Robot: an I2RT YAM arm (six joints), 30 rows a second.
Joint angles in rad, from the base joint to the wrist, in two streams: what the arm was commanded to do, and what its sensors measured. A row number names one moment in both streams.
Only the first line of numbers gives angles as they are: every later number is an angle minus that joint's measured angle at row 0.
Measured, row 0:
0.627, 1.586, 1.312, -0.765, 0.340, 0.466
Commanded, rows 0 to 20:
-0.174, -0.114, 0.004, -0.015, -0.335, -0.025
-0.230, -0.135, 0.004, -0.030, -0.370, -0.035
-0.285, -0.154, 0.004, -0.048, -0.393, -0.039
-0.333, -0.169, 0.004, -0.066, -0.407, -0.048
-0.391, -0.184, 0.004, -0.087, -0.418, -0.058
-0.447, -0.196, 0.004, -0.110, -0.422, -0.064
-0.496, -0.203, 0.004, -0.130, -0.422, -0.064
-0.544, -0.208, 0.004, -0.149, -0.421, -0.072
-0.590, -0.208, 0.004, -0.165, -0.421, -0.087
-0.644, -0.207, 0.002, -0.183, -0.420, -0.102
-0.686, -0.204, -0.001, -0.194, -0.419, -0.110
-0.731, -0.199, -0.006, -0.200, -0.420, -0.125
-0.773, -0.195, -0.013, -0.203, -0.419, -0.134
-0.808, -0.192, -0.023, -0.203, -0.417, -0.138
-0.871, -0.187, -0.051, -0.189, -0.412, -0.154
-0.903, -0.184, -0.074, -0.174, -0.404, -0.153
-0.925, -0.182, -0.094, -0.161, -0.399, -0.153
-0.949, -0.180, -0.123, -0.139, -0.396, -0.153
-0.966, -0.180, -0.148, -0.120, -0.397, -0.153
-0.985, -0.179, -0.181, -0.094, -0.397, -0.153
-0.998, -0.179, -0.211, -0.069, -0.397, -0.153
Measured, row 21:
-0.953, -0.190, -0.132, -0.108, -0.390, -0.127
